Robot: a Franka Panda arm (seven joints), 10 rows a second.
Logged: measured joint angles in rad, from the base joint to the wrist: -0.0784 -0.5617 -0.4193 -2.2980 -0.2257 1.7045 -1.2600; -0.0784 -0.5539 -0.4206 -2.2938 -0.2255 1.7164 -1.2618; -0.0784 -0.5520 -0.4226 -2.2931 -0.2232 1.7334 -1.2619; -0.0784 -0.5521 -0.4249 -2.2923 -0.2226 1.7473 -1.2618; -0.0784 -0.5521 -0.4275 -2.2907 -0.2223 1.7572 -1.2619; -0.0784 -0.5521 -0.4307 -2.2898 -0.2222 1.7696 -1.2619; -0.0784 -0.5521 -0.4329 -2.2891 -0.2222 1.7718 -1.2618; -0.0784 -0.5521 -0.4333 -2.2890 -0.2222 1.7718 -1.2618; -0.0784 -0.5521 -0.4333 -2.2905 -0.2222 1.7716 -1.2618; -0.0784 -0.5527 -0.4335 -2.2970 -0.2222 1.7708 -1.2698; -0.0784 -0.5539 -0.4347 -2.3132 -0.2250 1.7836 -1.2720; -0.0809 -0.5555 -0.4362 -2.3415 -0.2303 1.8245 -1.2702
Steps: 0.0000 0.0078 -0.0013 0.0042 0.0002 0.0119 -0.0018; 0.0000 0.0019 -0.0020 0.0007 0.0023 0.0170 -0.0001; 0.0000 -0.0001 -0.0023 0.0008 0.0006 0.0139 0.0001; 0.0000 0.0000 -0.0026 0.0016 0.0003 0.0099 -0.0001; 0.0000 0.0000 -0.0032 0.0009 0.0001 0.0124 0.0000; 0.0000 0.0000 -0.0022 0.0007 0.0000 0.0022 0.0001; 0.0000 0.0000 -0.0004 0.0001 0.0000 0.0000 0.0000; 0.0000 0.0000 0.0000 -0.0015 0.0000 -0.0002 0.0000; 0.0000 -0.0006 -0.0002 -0.0065 0.0000 -0.0008 -0.0080; 0.0000 -0.0012 -0.0012 -0.0162 -0.0028 0.0128 -0.0022; -0.0025 -0.0016 -0.0015 -0.0283 -0.0053 0.0409 0.0018
